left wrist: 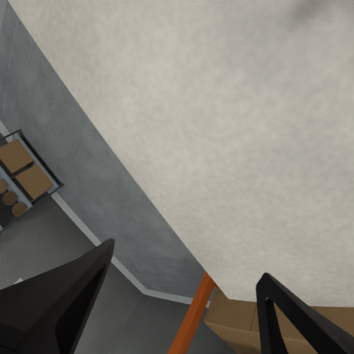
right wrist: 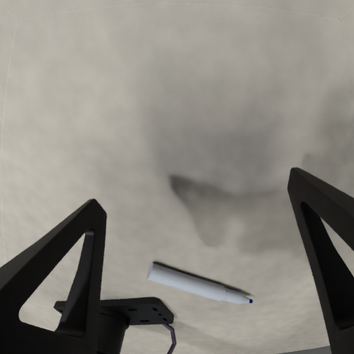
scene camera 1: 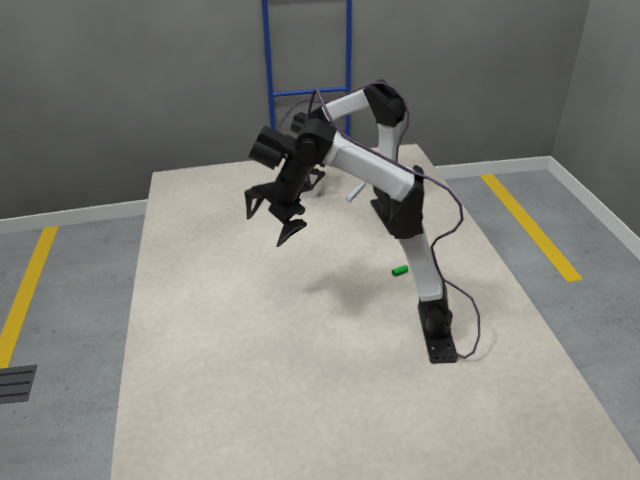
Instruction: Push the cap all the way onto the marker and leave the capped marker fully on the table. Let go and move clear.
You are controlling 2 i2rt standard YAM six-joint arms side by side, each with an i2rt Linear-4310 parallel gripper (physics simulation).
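Pixels of known places: left gripper, between the fingertips: (scene camera 1: pixel 263 232); right gripper, between the fingertips: (scene camera 1: pixel 309 180); left arm's base, origin of its link: (scene camera 1: pixel 436 332); right arm's base, origin of its link: (scene camera 1: pixel 389 216).
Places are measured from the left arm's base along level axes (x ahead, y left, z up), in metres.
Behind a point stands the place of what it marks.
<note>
The white marker (scene camera 1: pixel 355 191) {x 0.159, y -0.646, z 0.016 m} (right wrist: pixel 192 284) lies flat on the table near the far arm's base, uncapped, its blue tip pointing right in the right wrist view. The green cap (scene camera 1: pixel 400 270) {x 0.063, y -0.225, z 0.015 m} lies separately on its side on the table, beside the near arm in scene camera 1. My left gripper (scene camera 1: pixel 263 230) {x 0.420, y -0.054, z 0.295 m} (left wrist: pixel 189 264) is open and empty, high above the table. My right gripper (scene camera 1: pixel 313 181) {x 0.322, y -0.662, z 0.055 m} (right wrist: pixel 187 192) is open and empty above the table; the marker shows below and between its fingers in the right wrist view. The left arm partly hides it in scene camera 1.
The near arm's base (scene camera 1: pixel 443 351) {x -0.003, y 0.070, z 0.010 m} stands on the table (scene camera 1: pixel 258 387) {x 0.445, y 0.151, z 0.000 m} at the right. A far arm base (scene camera 1: pixel 381 209) {x 0.086, y -0.502, z 0.036 m} (right wrist: pixel 150 311) stands near the marker. A blue frame (scene camera 1: pixel 267 56) stands at the back wall. Cardboard boxes (left wrist: pixel 232 310) lie past the table edge.
</note>
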